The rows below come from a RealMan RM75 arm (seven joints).
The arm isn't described. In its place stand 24 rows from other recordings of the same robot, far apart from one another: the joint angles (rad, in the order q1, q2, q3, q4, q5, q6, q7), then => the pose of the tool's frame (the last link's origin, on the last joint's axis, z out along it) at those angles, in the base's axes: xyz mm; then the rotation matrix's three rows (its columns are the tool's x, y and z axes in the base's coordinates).
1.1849, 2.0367, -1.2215, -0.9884, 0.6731, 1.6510, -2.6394 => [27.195 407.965 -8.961], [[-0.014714 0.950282 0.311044], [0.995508 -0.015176 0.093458], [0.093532 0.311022 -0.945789]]
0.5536, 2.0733, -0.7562, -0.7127, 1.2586, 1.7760, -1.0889 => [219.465 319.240 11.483], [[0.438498 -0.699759 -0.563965], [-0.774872 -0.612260 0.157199], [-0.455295 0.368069 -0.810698]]
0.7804, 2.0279, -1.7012, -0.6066, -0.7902, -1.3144, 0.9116 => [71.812 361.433 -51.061], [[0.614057 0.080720 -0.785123], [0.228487 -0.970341 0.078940], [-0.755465 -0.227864 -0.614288]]
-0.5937, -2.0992, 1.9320, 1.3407, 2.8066, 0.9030, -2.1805 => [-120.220 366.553 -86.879], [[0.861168 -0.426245 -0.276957], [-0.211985 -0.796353 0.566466], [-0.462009 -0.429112 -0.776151]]
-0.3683, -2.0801, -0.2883, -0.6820, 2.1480, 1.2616, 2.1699 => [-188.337 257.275 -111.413], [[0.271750 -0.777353 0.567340], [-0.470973 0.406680 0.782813], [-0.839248 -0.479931 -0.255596]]
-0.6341, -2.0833, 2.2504, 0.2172, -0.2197, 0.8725, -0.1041 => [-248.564 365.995 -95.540], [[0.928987 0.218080 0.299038], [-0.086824 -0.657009 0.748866], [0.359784 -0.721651 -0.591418]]
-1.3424, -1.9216, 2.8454, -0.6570, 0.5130, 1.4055, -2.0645 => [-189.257 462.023 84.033], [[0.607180 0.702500 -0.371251], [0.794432 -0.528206 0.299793], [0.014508 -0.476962 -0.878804]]
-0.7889, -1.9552, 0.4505, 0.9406, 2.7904, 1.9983, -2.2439 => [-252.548 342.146 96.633], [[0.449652 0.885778 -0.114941], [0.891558 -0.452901 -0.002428], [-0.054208 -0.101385 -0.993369]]
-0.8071, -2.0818, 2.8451, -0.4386, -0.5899, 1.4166, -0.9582 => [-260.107 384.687 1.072], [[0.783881 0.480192 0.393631], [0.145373 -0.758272 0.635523], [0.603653 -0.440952 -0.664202]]
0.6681, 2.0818, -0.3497, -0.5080, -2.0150, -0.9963, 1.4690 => [301.228 409.738 24.863], [[0.575693 -0.811133 -0.103154], [-0.432387 -0.409072 0.803556], [-0.693988 -0.417999 -0.586223]]
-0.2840, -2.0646, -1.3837, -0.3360, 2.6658, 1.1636, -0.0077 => [-349.006 317.304 37.846], [[0.764972 0.640280 0.069713], [-0.159916 0.083971 0.983553], [0.623895 -0.763538 0.166627]]
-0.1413, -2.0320, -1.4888, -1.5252, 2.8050, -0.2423, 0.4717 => [-203.715 378.299 69.275], [[0.953922 0.297811 -0.036638], [0.111729 -0.239222 0.964515], [0.278479 -0.924165 -0.261473]]
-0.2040, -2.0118, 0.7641, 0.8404, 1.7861, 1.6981, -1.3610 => [-319.135 255.420 59.573], [[0.757064 0.520160 0.395332], [0.322738 -0.823854 0.465945], [0.568062 -0.225161 -0.791586]]
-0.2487, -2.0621, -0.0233, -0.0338, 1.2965, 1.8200, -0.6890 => [-352.027 227.195 67.715], [[0.268071 0.916347 0.297398], [-0.448798 -0.154373 0.880199], [0.852478 -0.369427 0.369872]]
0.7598, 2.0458, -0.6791, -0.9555, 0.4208, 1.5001, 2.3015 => [254.157 394.648 55.609], [[-0.556538 0.780746 0.284080], [0.824793 0.478081 0.301919], [0.099909 0.402337 -0.910024]]
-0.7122, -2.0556, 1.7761, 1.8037, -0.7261, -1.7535, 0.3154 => [-47.388 278.552 -25.155], [[0.902817 0.212642 -0.373771], [0.280733 -0.949855 0.137709], [-0.325746 -0.229256 -0.917241]]
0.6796, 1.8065, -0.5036, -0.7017, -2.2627, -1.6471, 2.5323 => [274.315 382.443 129.360], [[0.107322 -0.983411 -0.146238], [-0.896012 -0.159412 0.414428], [-0.430865 0.086553 -0.898256]]
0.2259, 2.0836, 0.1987, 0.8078, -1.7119, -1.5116, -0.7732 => [227.243 230.200 -74.393], [[0.822705 -0.512061 -0.246881], [0.252673 -0.059644 0.965712], [-0.509228 -0.856876 0.080315]]
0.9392, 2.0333, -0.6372, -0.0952, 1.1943, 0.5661, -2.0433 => [252.366 446.016 -58.094], [[0.891600 -0.445100 0.083276], [-0.378758 -0.632259 0.675863], [-0.248175 -0.634141 -0.732307]]
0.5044, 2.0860, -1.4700, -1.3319, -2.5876, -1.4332, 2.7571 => [205.290 343.016 -18.427], [[0.602883 -0.673203 0.428169], [-0.792197 -0.568776 0.221175], [0.094637 -0.472537 -0.876215]]
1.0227, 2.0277, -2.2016, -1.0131, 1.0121, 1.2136, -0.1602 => [97.874 314.534 -139.791], [[0.749716 -0.423987 0.508095], [-0.484752 -0.874532 -0.014493], [0.450490 -0.235434 -0.861179]]
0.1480, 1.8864, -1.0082, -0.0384, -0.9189, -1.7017, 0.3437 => [382.475 198.526 59.118], [[0.775624 -0.498057 -0.387745], [0.144018 -0.458456 0.876970], [-0.614545 -0.736042 -0.283860]]
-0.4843, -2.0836, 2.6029, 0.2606, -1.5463, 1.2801, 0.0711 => [-317.989 340.481 6.995], [[0.673338 0.739077 0.019554], [-0.177742 0.136147 0.974614], [0.717652 -0.659719 0.223038]]
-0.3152, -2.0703, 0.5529, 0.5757, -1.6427, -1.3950, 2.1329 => [-333.232 310.682 62.883], [[0.673887 0.640141 0.368911], [0.045401 -0.534250 0.844107], [0.737438 -0.552084 -0.389087]]
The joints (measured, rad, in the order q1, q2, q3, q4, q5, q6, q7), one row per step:
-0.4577 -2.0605 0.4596 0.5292 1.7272 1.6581 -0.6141
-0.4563 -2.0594 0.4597 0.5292 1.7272 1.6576 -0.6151
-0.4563 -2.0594 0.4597 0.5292 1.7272 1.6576 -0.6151
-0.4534 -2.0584 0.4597 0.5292 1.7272 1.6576 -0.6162
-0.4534 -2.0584 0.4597 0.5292 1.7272 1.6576 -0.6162
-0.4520 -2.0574 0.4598 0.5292 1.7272 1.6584 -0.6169
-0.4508 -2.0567 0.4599 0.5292 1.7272 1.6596 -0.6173
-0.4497 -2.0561 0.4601 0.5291 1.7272 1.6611 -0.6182
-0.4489 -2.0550 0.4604 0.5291 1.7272 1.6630 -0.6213
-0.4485 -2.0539 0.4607 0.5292 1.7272 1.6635 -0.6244
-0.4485 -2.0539 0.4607 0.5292 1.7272 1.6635 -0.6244
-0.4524 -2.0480 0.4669 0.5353 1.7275 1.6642 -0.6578
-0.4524 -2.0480 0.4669 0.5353 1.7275 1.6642 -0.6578
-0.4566 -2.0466 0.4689 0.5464 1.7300 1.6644 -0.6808
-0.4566 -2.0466 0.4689 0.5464 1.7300 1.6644 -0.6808
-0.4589 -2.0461 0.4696 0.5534 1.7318 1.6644 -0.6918
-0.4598 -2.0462 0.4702 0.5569 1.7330 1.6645 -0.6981
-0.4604 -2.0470 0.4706 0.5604 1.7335 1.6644 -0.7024
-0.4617 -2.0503 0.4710 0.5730 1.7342 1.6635 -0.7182
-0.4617 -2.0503 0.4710 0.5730 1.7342 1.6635 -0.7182
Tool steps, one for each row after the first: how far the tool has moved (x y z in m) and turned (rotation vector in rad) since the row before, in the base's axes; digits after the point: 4 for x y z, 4 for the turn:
-0.0007 -0.0002 0.0004 0.0000 0.0006 0.0023
0.0000 0.0000 0.0000 0.0000 0.0000 0.0000
-0.0011 -0.0007 0.0004 -0.0002 0.0002 0.0035
0.0000 0.0000 0.0000 0.0000 0.0000 0.0000
-0.0005 -0.0004 0.0004 -0.0003 0.0002 0.0010
-0.0004 -0.0004 0.0003 -0.0004 -0.0001 0.0003
-0.0003 -0.0004 0.0002 -0.0010 -0.0006 0.0003
-0.0002 -0.0003 0.0004 -0.0022 -0.0015 0.0007
-0.0002 -0.0001 0.0004 -0.0017 -0.0009 0.0014
0.0000 0.0000 0.0000 0.0000 0.0000 0.0000
0.0009 0.0018 0.0025 -0.0193 -0.0080 0.0080
0.0000 0.0000 0.0000 0.0000 0.0000 0.0000
0.0015 0.0019 0.0020 -0.0103 -0.0022 0.0027
0.0000 0.0000 0.0000 0.0000 0.0000 0.0000
0.0009 0.0011 0.0011 -0.0042 0.0004 0.0006
0.0004 0.0004 0.0004 -0.0032 -0.0004 0.0008
0.0005 0.0003 0.0002 -0.0016 -0.0002 0.0003
0.0014 0.0010 0.0008 -0.0041 -0.0024 0.0029
0.0000 0.0000 0.0000 0.0000 0.0000 0.0000

